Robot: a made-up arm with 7 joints. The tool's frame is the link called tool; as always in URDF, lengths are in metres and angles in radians. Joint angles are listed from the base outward.
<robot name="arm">
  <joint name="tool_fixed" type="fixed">
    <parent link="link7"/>
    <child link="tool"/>
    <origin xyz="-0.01 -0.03 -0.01" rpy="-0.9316 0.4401 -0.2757"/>
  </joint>
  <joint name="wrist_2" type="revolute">
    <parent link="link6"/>
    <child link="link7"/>
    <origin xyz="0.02 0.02 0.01"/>
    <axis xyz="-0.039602 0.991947 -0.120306"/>
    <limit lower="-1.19" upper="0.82"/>
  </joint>
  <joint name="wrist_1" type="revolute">
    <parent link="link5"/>
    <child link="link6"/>
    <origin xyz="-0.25 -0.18 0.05"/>
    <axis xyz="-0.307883 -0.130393 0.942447"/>
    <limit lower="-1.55" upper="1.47"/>
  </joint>
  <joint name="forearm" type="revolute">
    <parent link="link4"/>
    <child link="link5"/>
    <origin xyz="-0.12 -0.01 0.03"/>
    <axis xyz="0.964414 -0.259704 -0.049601"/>
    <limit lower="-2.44" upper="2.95"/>
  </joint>
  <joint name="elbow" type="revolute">
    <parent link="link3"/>
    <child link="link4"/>
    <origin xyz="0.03 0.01 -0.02"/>
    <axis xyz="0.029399 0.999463 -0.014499"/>
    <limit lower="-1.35" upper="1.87"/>
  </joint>
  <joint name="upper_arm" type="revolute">
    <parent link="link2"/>
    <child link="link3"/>
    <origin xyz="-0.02 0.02 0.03"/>
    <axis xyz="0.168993 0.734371 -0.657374"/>
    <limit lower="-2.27" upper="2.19"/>
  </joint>
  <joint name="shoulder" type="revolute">
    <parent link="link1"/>
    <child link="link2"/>
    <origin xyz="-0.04 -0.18 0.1"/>
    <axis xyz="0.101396 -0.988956 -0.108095"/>
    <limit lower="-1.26" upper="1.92"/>
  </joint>
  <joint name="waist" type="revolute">
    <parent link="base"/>
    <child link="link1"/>
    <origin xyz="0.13 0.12 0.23"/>
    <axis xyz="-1 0 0"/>
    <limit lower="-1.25" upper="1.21"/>
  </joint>
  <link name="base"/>
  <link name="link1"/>
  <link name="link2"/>
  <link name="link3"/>
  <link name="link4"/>
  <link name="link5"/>
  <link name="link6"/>
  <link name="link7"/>
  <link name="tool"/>
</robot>
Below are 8 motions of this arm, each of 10 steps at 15 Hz.
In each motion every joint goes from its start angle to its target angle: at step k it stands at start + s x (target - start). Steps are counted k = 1, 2, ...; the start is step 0. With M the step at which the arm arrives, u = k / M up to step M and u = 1 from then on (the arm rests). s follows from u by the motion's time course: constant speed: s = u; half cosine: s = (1 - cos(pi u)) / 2; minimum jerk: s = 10 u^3 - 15 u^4 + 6 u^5.
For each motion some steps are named. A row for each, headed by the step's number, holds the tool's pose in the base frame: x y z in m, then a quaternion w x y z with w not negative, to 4 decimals.
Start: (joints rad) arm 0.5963 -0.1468 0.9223 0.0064 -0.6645 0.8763 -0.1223
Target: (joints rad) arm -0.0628 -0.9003 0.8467 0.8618 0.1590 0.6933 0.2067
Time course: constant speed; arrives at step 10
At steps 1, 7, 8, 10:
1: 0.0264 0.2129 0.7585 0.4394 -0.5540 0.6524 0.2727
7: 0.2405 -0.0815 0.7285 0.3965 -0.1324 0.8382 0.3504
8: 0.2723 -0.1213 0.6976 0.3559 -0.0665 0.8623 0.3539
10: 0.3317 -0.1851 0.6190 0.2495 0.0503 0.9009 0.3516

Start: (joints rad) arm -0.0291 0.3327 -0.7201 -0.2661 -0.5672 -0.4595 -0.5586
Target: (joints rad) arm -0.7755 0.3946 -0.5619 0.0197 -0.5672 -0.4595 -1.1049
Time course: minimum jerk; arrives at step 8
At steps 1, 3, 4, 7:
1: -0.1698 -0.3143 0.1972 0.7091 -0.3792 -0.4633 -0.3726
3: -0.1922 -0.2943 0.1406 0.7208 -0.3249 -0.4474 -0.4180
4: -0.2092 -0.2725 0.0975 0.7286 -0.2776 -0.4302 -0.4549
7: -0.2377 -0.2188 0.0209 0.7377 -0.1741 -0.3847 -0.5267

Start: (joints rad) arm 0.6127 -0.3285 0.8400 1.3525 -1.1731 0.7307 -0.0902
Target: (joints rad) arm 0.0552 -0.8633 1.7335 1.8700 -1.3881 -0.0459 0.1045
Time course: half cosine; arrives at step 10
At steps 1, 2, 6, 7, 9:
1: 0.4271 -0.0955 0.5605 0.1528 -0.0048 0.7752 0.6130
2: 0.4199 -0.1447 0.5242 0.1370 0.0420 0.7741 0.6166
6: 0.1829 -0.3768 0.2380 0.0462 -0.3683 -0.6780 -0.6345
7: 0.0946 -0.3888 0.1944 0.0985 -0.4341 -0.6348 -0.6316
9: -0.0202 -0.3836 0.1671 0.1653 -0.5098 -0.5721 -0.6209

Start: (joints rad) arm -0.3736 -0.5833 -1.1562 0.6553 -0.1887 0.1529 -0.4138
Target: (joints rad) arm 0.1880 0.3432 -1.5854 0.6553 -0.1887 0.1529 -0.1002
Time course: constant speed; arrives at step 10
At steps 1, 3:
1: 0.0120 -0.4198 0.4452 0.7963 -0.4729 -0.1151 0.3593
3: -0.0374 -0.3970 0.4702 0.7552 -0.5626 -0.1648 0.2933

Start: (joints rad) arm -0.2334 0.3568 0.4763 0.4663 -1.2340 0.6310 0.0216
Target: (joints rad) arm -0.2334 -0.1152 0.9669 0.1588 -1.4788 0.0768 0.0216
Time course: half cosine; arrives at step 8
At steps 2, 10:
2: -0.0142 -0.1634 0.6679 0.4544 -0.6378 0.4439 0.4354
10: 0.2038 -0.1008 0.6694 0.2503 -0.6141 0.6503 0.3707

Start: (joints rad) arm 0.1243 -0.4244 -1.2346 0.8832 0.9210 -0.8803 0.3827
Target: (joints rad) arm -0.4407 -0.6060 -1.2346 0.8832 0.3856 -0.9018 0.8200
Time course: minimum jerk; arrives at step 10
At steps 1, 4, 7, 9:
1: -0.0703 -0.3499 0.4853 0.6634 -0.1208 0.7273 0.1274
4: -0.0401 -0.3952 0.4477 0.6140 -0.1247 0.7550 0.1934
7: 0.0163 -0.4547 0.3650 0.5297 -0.1443 0.7799 0.3006
9: 0.0339 -0.4672 0.3367 0.5053 -0.1533 0.7822 0.3307

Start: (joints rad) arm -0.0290 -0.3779 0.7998 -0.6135 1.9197 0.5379 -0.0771
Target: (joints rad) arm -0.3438 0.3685 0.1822 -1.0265 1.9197 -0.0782 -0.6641
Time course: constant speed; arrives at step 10
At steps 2, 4, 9, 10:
2: -0.1624 0.1376 0.1224 0.8822 0.3211 -0.2667 -0.2179
4: -0.0921 0.1341 0.0502 0.8007 0.4313 -0.3722 -0.1856
9: 0.1602 0.1416 -0.0090 0.5362 0.6268 -0.5615 -0.0656
10: 0.2131 0.1392 0.0038 0.4808 0.6495 -0.5880 -0.0356

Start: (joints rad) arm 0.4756 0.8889 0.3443 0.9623 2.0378 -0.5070 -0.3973
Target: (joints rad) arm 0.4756 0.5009 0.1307 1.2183 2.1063 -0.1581 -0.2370
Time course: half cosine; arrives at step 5
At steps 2, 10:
2: -0.2250 0.2015 0.3201 0.7561 0.5523 0.1887 -0.2963
10: -0.2194 0.2222 0.4122 0.7927 0.4465 0.2210 -0.3513

